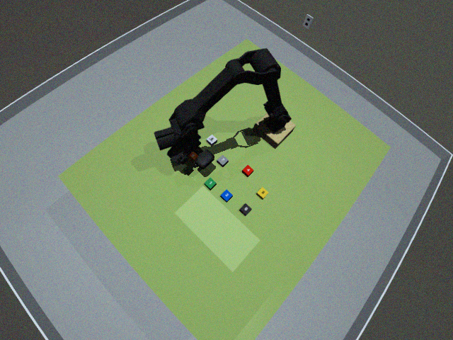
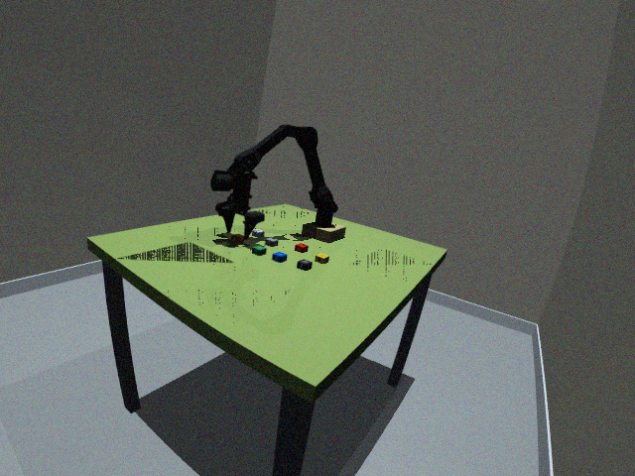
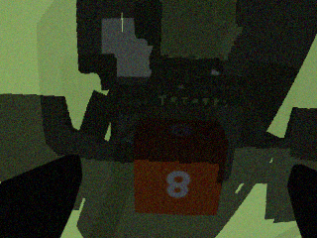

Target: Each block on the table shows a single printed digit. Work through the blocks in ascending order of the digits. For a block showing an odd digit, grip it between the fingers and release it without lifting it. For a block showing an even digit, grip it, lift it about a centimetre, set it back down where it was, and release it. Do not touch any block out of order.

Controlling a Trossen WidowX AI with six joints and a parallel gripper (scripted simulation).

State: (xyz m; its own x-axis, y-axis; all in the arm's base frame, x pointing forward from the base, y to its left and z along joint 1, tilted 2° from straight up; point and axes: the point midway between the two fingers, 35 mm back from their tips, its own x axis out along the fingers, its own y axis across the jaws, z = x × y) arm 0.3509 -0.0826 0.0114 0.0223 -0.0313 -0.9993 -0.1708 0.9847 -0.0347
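My gripper tip is now 10 mm above the orange block. Round my gripper tip: grey block 90 mm behind, 80 mm to the left, 10 mm below; white block 110 mm behind, 20 mm to the right, 10 mm below; green block 130 mm to the left, 10 mm below, 10 mm ahead.
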